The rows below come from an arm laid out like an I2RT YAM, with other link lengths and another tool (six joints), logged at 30 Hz.
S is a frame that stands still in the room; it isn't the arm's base.
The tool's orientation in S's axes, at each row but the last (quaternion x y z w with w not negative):
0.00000 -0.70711 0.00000 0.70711
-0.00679 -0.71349 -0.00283 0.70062
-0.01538 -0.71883 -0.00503 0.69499
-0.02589 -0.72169 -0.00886 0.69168
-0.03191 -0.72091 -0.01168 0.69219
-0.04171 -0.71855 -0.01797 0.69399
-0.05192 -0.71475 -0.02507 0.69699
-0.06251 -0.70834 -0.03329 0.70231
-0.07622 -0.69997 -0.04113 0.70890
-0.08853 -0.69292 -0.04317 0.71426
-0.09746 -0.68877 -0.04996 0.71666
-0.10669 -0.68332 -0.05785 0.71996
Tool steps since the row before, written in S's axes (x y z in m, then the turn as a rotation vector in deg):
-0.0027 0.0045 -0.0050 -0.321 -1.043 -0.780
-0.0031 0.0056 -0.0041 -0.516 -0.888 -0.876
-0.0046 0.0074 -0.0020 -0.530 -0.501 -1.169
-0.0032 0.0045 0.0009 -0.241 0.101 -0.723
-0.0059 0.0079 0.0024 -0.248 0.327 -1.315
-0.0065 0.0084 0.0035 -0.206 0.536 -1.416
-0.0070 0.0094 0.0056 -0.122 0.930 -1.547
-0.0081 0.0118 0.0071 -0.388 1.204 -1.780
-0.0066 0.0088 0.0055 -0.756 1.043 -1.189
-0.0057 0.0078 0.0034 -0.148 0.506 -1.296
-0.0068 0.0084 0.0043 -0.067 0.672 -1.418
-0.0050 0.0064 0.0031 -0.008 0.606 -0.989
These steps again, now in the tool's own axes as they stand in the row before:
-0.0050 0.0045 0.0027 -0.780 -1.043 0.321
-0.0040 0.0056 0.0032 -0.872 -0.890 0.520
-0.0017 0.0073 0.0049 -1.158 -0.500 0.555
0.0011 0.0043 0.0034 -0.710 0.106 0.276
0.0029 0.0074 0.0063 -1.294 0.347 0.322
0.0040 0.0077 0.0070 -1.389 0.562 0.301
0.0061 0.0084 0.0078 -1.506 0.967 0.264
0.0076 0.0103 0.0095 -1.726 1.212 0.567
0.0058 0.0073 0.0080 -1.150 0.963 0.908
0.0037 0.0064 0.0071 -1.267 0.555 0.208
0.0045 0.0065 0.0085 -1.375 0.743 0.160
0.0032 0.0048 0.0065 -0.948 0.660 0.106

